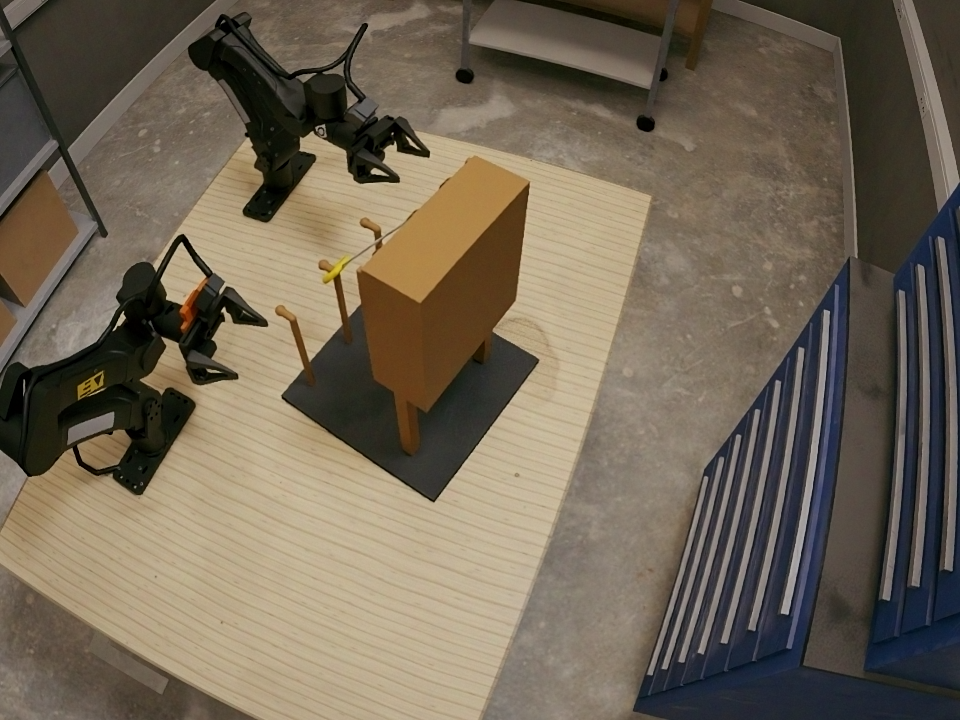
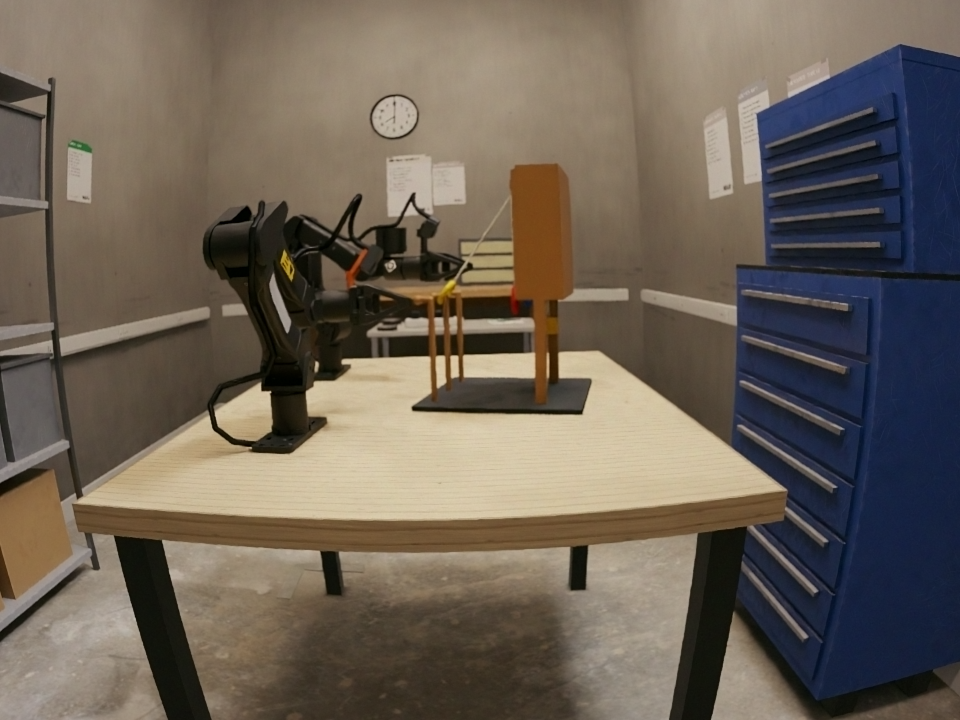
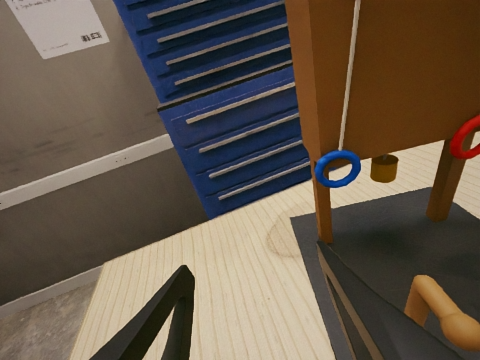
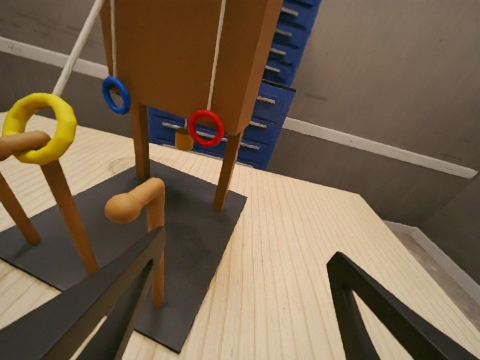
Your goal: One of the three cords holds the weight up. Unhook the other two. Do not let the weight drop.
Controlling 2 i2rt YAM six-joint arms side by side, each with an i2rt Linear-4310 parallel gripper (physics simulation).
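Frame: origin at the left arm's base, x ahead, y left, z up, level; millimetres.
Seen in the pictures: left gripper, fingertip midpoint: (image 1: 414, 167) (image 2: 468, 266) (image 3: 250, 260); right gripper, fingertip midpoint: (image 1: 252, 349) (image 2: 409, 302) (image 4: 251, 245); left arm's base, origin of the base link: (image 1: 280, 185) (image 2: 331, 374); right arm's base, origin of the base link: (image 1: 154, 441) (image 2: 292, 436).
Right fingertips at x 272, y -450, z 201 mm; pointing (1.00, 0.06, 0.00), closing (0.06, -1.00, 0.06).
Offsets run from my right fingertips to a thing's middle. "pt": to the spot under its first point. Level surfaces: height alone.
The yellow ring {53 mm ahead, 167 mm left, 6 mm up} (image 1: 335, 270) (image 2: 445, 292) (image 4: 68, 122) is on the middle peg (image 1: 341, 310), its cord running taut to the brown box (image 1: 465, 232) (image 2: 536, 232) (image 3: 390, 75) (image 4: 185, 60). The blue ring {217 mm ahead, 226 mm left, 5 mm down} (image 3: 356, 167) (image 4: 126, 98) and red ring {185 mm ahead, 73 mm left, 6 mm down} (image 3: 457, 142) (image 4: 219, 131) hang free on straight cords at the box's face. The brass-coloured weight {252 mm ahead, 125 mm left, 60 mm down} (image 3: 384, 169) (image 4: 184, 140) hangs below the box. My left gripper (image 1: 412, 168) (image 3: 250, 260) is open and empty, beside the box's far end. My right gripper (image 1: 251, 350) (image 4: 251, 245) is open and empty, before the near peg {pt 33 mm ahead, 64 mm left, 53 mm down} (image 1: 298, 341) (image 4: 157, 265).
The near peg and far peg {59 mm ahead, 268 mm left, 1 mm down} (image 1: 370, 224) (image 3: 442, 305) carry no ring. The box and pegs stand on a dark base plate (image 1: 434, 472) (image 2: 480, 401) on the wooden table {201 mm down} (image 1: 325, 542). Blue drawer cabinets (image 1: 837, 503) (image 2: 891, 465) stand beyond the table.
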